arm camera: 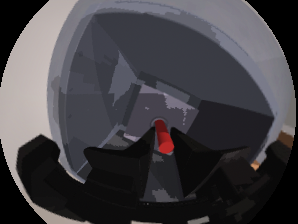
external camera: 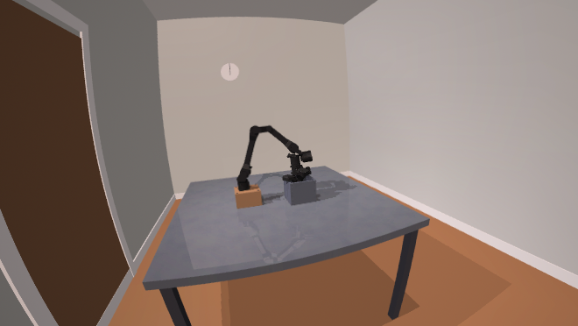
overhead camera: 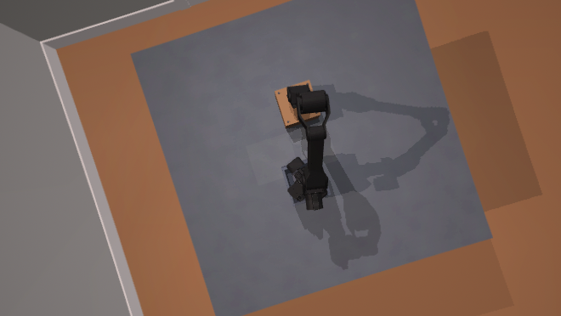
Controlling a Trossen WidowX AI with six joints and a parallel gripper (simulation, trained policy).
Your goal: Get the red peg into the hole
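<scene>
Right now the red peg is right at my gripper tip. Round my gripper tip: light plate (30 mm below).
</scene>
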